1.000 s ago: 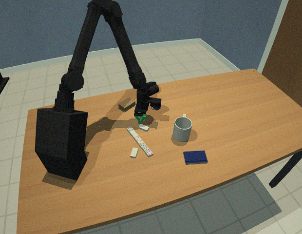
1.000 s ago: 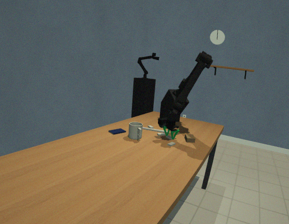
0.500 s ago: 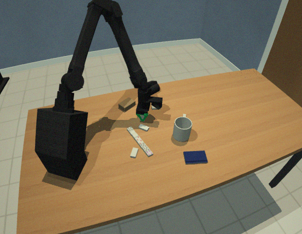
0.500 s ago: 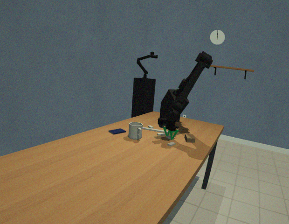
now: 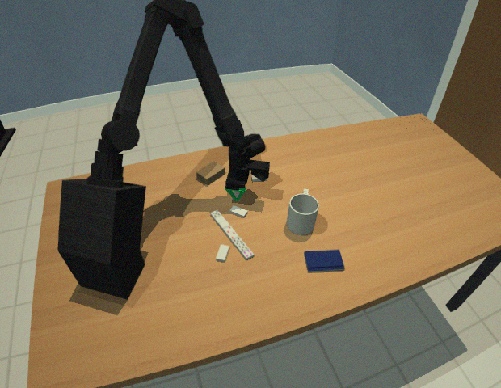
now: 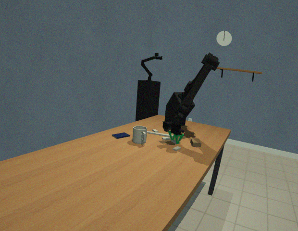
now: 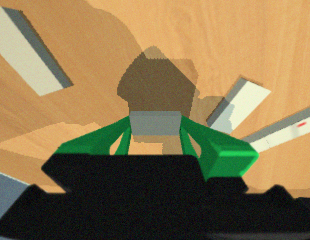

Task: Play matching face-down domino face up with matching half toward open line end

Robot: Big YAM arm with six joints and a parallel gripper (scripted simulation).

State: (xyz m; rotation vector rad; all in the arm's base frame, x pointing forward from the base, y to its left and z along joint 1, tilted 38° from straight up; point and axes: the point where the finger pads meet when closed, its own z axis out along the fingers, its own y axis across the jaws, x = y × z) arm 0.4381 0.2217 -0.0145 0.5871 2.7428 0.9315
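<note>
Now: the grey tile 9 cm ahead of my hand and 8 cm to the left of it. From my hand the other things lie so: brown block 8 cm behind, 12 cm to the left, 1 cm above.
</note>
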